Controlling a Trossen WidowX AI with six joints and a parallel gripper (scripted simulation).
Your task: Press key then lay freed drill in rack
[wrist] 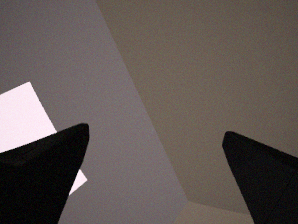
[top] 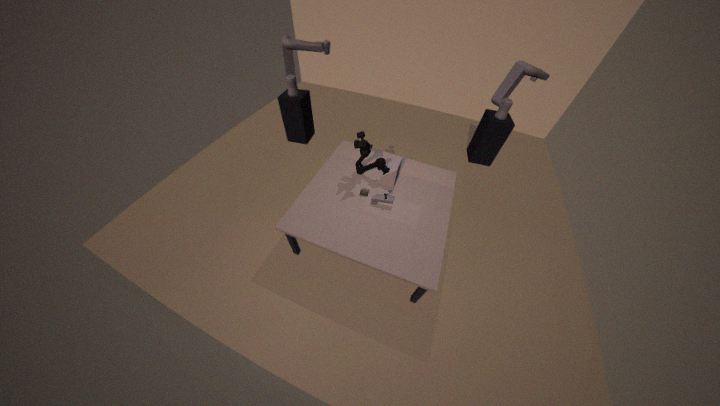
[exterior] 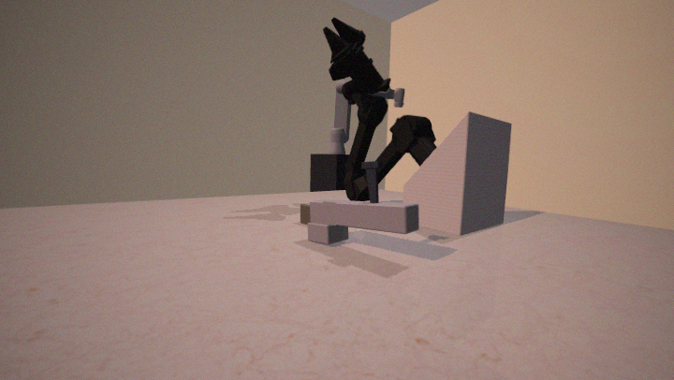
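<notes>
Right now the thin key is 380 mm below my gripper tip, 290 mm to the left of it and 170 mm ahead of it. The rest, counted from my gripper tip: olive block (460 mm below, 100 mm ahead, 90 mm to the left); then grey block housing (430 mm below, 260 mm to the left, 170 mm ahead).
</notes>
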